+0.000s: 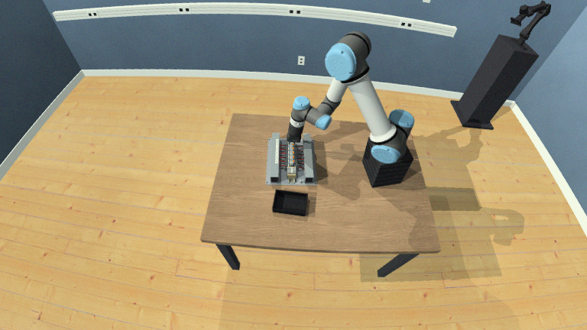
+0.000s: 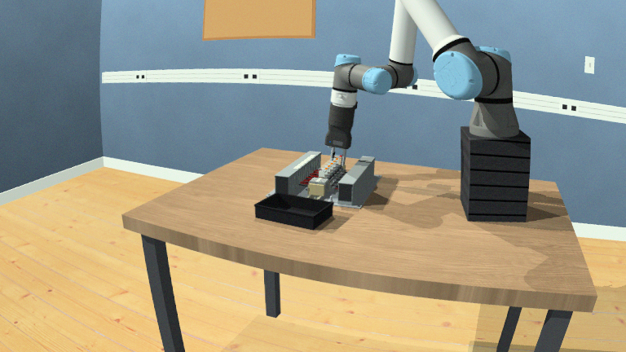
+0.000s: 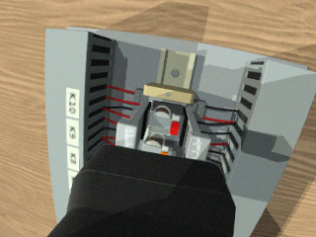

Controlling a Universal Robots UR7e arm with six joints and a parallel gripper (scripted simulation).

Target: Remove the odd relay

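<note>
Right now my hand is 1 cm above the relay. The rest, counted from my hand: relay panel 9 cm to the left, 3 cm below; then black parts tray 1 cm behind, 36 cm to the left, 4 cm below.
</note>
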